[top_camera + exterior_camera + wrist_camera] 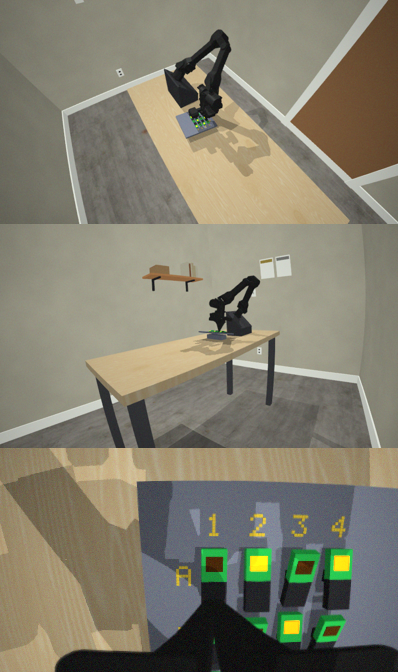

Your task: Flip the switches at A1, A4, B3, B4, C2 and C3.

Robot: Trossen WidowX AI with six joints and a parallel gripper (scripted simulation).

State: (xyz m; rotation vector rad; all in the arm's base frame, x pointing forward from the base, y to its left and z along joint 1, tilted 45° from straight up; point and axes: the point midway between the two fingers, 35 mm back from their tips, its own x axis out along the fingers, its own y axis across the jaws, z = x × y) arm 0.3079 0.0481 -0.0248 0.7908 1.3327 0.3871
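Now: the switch A1 2 cm ahead of my hand and 3 cm below it. Round my hand: switch B2: 2 cm behind, 2 cm to the right, 4 cm below; then switch A2: 2 cm ahead, 3 cm to the right, 3 cm below; then switch B1: 2 cm behind, 4 cm below.
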